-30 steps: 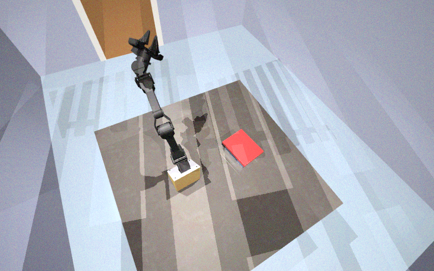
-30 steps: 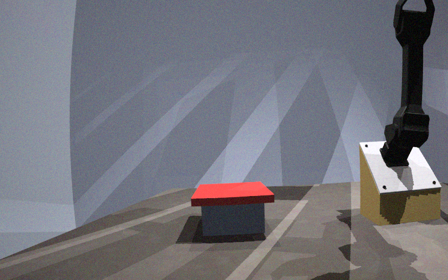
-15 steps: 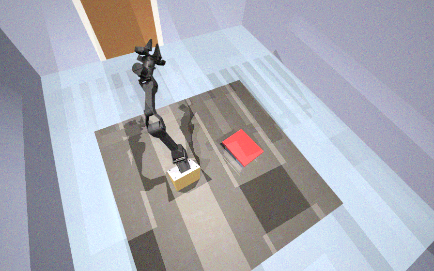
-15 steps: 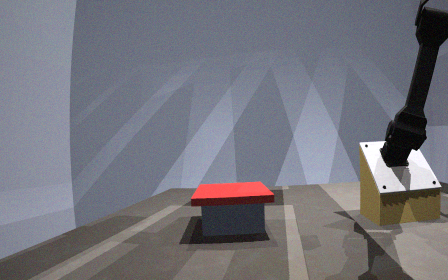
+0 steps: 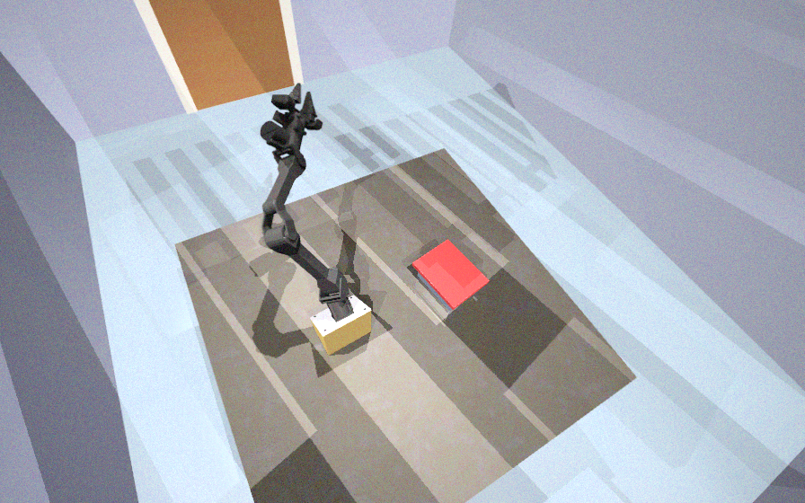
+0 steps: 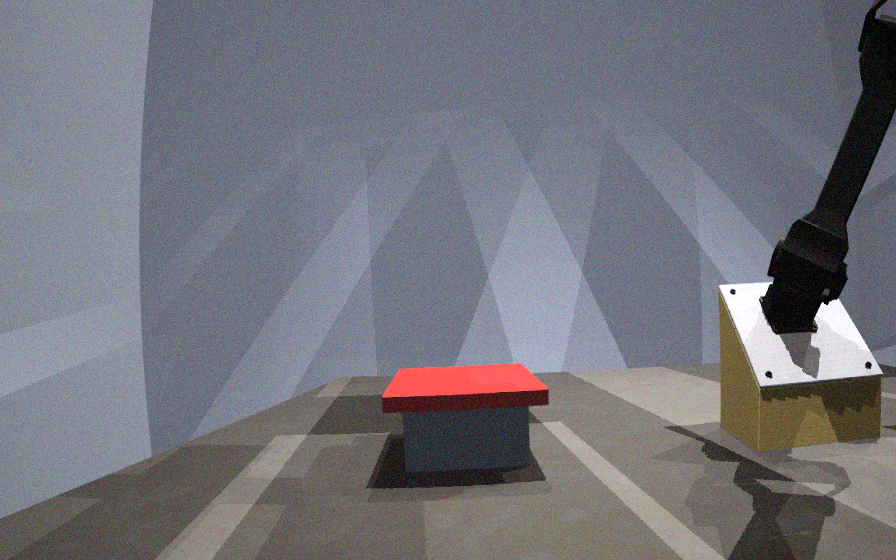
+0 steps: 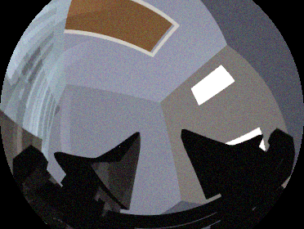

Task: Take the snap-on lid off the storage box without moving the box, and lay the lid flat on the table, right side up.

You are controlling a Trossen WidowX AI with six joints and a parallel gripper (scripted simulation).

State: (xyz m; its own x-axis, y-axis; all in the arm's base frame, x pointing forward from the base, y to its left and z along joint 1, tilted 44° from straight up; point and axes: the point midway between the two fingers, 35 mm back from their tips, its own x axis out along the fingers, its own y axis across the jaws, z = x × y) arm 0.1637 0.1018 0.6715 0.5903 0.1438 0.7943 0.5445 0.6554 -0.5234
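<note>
The red lid is 58 cm to the right of my gripper tip, 50 cm below it and 26 cm ahead of it. Also, from my gripper tip: storage box: 58 cm to the right, 54 cm below, 26 cm ahead.
</note>
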